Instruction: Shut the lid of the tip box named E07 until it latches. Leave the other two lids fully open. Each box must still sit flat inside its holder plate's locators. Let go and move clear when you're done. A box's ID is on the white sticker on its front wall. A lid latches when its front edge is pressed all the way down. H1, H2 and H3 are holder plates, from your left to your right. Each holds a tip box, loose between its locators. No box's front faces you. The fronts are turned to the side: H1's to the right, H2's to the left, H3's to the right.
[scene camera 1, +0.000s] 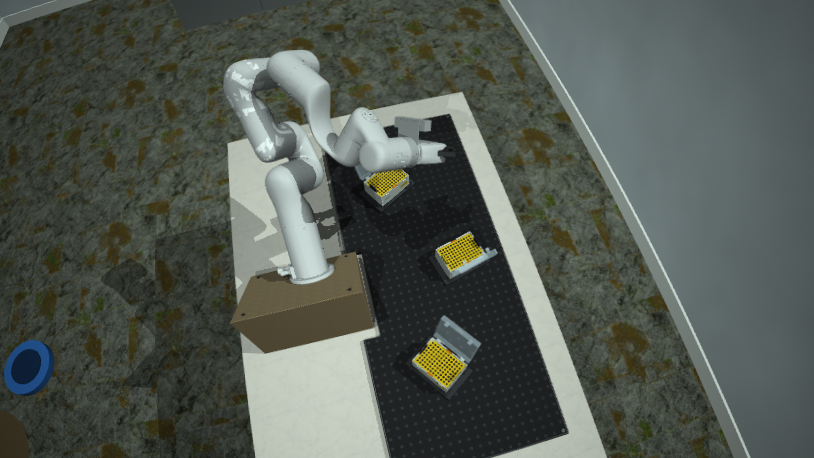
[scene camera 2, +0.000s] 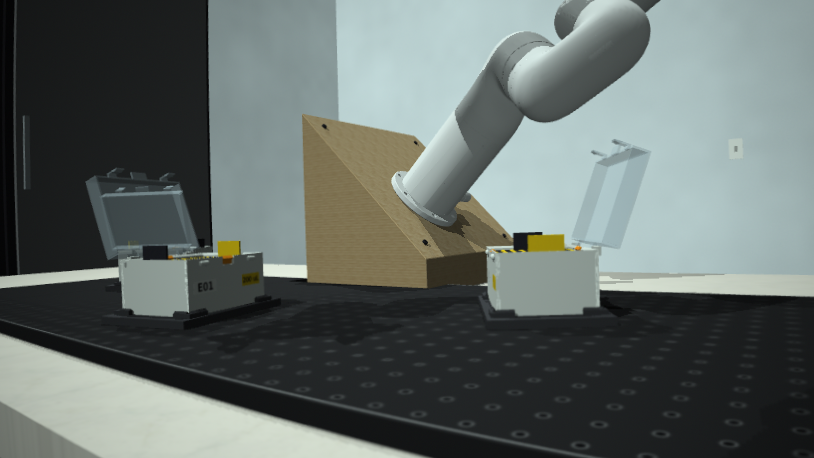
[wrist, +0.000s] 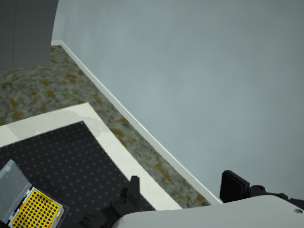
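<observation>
You'd see the gripper (scene camera 1: 445, 147) here, and it's visible at (wrist: 182, 188) as well. There's also a tip box (scene camera 2: 143, 212), but in the wrist view that box is out of frame.
</observation>
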